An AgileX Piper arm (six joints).
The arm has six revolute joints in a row. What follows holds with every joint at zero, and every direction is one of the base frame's.
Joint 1 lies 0.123 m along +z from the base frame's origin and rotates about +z.
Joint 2 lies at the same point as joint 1 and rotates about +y.
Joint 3 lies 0.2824 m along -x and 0.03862 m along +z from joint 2 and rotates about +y.
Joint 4 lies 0.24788 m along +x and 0.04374 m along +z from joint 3 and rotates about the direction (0.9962, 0, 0.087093).
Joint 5 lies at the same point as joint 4 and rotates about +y.
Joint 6 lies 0.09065 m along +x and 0.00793 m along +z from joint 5 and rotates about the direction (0.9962, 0, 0.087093).
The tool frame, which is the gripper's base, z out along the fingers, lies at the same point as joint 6; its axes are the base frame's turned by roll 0, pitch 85 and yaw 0 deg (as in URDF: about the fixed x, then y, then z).
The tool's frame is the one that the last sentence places.
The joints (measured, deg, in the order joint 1, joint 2, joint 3, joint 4, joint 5, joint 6), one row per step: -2.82 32.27 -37.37 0.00 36.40 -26.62; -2.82 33.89 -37.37 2.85 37.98 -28.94; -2.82 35.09 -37.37 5.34 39.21 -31.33; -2.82 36.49 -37.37 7.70 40.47 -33.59; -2.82 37.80 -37.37 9.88 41.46 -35.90; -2.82 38.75 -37.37 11.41 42.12 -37.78; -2.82 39.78 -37.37 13.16 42.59 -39.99; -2.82 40.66 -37.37 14.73 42.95 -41.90; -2.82 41.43 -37.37 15.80 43.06 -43.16; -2.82 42.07 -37.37 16.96 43.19 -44.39; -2.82 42.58 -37.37 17.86 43.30 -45.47; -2.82 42.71 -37.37 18.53 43.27 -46.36
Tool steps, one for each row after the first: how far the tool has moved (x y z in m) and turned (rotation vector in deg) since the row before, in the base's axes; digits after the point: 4 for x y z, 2 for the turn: 0.0048 0.0026 -0.0052 0.91 3.12 1.58; 0.0033 0.0024 -0.0039 0.51 2.30 1.65; 0.0038 0.0024 -0.0042 0.56 2.46 1.64; 0.0036 0.0023 -0.0037 0.38 2.04 1.68; 0.0026 0.0016 -0.0026 0.10 1.36 1.36; 0.0030 0.0018 -0.0024 0.09 1.17 1.56; 0.0025 0.0016 -0.0020 0.16 0.91 1.35; 0.0024 0.0010 -0.0016 0.16 0.64 0.86; 0.0020 0.0012 -0.0013 0.28 0.51 0.85; 0.0015 0.0009 -0.0010 0.13 0.39 0.74; 0.0005 0.0007 0.0000 0.02 -0.09 0.57
